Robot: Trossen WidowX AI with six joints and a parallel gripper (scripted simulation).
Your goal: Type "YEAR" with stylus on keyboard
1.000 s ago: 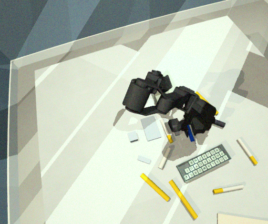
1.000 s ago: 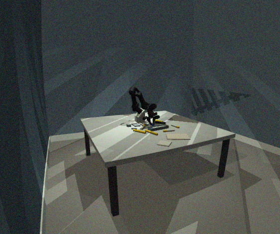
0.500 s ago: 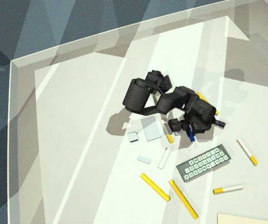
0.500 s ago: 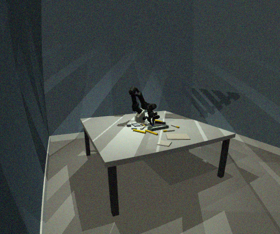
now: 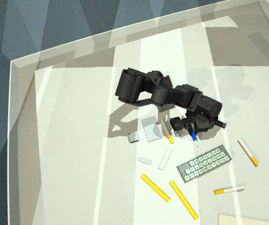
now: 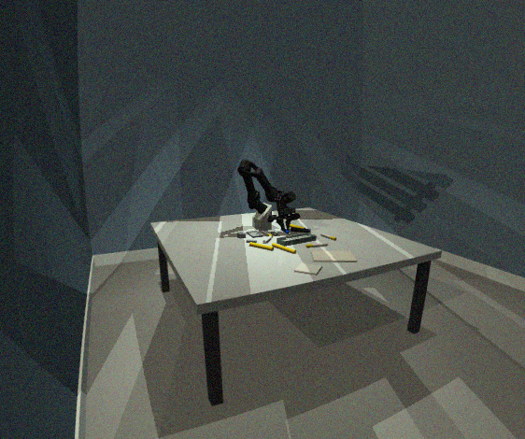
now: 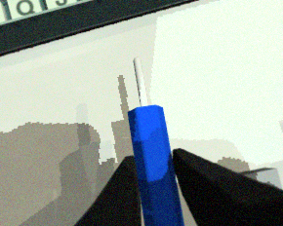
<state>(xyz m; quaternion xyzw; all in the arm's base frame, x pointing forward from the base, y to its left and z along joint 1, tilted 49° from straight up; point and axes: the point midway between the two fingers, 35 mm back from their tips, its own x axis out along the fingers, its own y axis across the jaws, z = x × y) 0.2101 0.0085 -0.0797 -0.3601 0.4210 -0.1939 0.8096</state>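
My gripper tip is 40 mm past the dark grey rod, 110 mm to the right of it and 10 mm above it. From my gripper tip the other things lie so: white stick: 70 mm ahead, 150 mm to the right, 10 mm below; then blue pen: 10 mm ahead; then paper sheet: 420 mm ahead, 50 mm to the left, 20 mm below.
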